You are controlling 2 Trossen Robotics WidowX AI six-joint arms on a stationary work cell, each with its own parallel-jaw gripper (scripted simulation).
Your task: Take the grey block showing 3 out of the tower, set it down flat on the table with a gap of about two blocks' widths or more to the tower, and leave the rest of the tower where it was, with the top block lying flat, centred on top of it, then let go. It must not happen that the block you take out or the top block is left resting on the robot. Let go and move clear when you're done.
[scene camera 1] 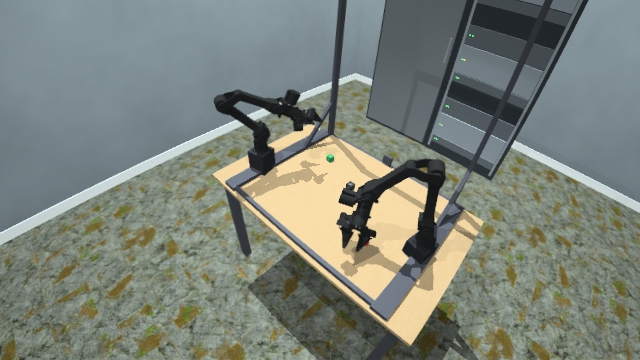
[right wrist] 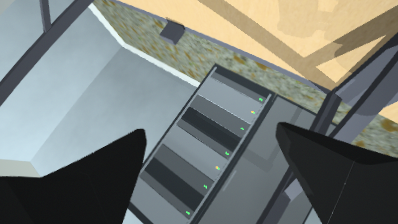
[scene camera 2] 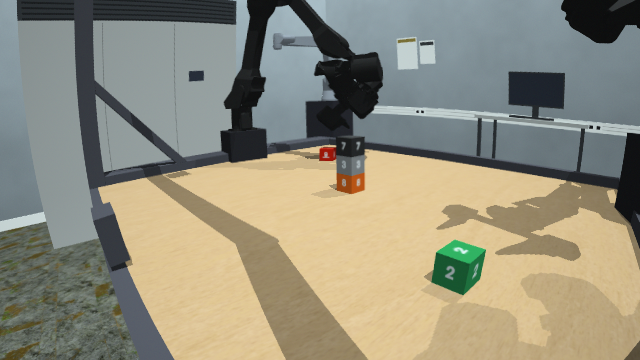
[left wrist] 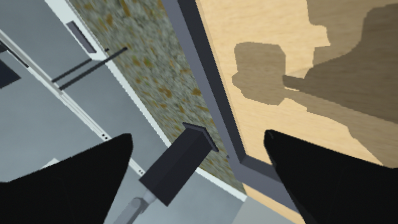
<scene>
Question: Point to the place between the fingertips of my left gripper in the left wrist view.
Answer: At 199, 138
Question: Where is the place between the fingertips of my right gripper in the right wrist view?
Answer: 211, 132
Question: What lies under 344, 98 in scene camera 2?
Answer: My left gripper.
</scene>
